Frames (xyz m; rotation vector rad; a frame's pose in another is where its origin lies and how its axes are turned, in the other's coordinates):
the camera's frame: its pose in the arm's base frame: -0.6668 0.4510 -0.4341 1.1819 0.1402 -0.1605
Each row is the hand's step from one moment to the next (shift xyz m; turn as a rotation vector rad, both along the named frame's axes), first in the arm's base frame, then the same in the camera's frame.
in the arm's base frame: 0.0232 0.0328 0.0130 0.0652 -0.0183 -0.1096
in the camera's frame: 0.0185 0.0285 -0.0250 0.0860 -0.0933 -0.0223
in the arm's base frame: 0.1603 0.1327 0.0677 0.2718 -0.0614 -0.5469
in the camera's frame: 0.1372 0.1423 -0.0939 0.3749 -0.4653 -0.1402
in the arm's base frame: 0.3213 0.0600 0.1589 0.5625 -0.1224 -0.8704
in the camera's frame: 0.2811 0.2300 0.0116 0.7253 -0.7240 -0.1970
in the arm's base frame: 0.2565 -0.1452 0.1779 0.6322 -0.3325 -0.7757
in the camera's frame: 0.2245 0.1585 0.2074 0.7861 -0.7020 0.0349
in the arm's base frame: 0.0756 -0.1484 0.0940 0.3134 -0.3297 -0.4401
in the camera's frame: 0.0636 0.0454 0.1746 0.4089 -0.4594 0.1495
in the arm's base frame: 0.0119 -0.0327 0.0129 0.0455 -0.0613 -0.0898
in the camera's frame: 0.0108 0.0020 0.0354 0.0650 -0.0952 0.0245
